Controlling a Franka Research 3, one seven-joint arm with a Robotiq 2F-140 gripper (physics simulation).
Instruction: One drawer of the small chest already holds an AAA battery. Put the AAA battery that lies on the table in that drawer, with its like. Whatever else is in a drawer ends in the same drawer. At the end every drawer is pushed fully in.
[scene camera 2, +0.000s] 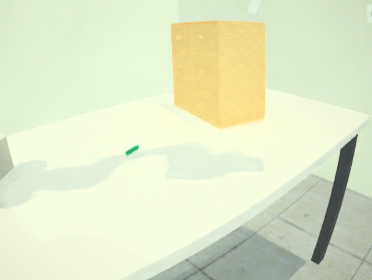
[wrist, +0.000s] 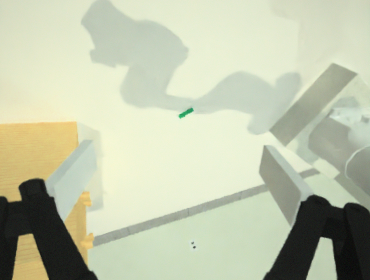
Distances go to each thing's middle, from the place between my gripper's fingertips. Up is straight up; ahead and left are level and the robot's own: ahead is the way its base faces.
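Labels:
My hand 280 mm short of the light wooden chest (scene camera 2: 241, 47), 250 mm to the right of it, 190 mm above it.

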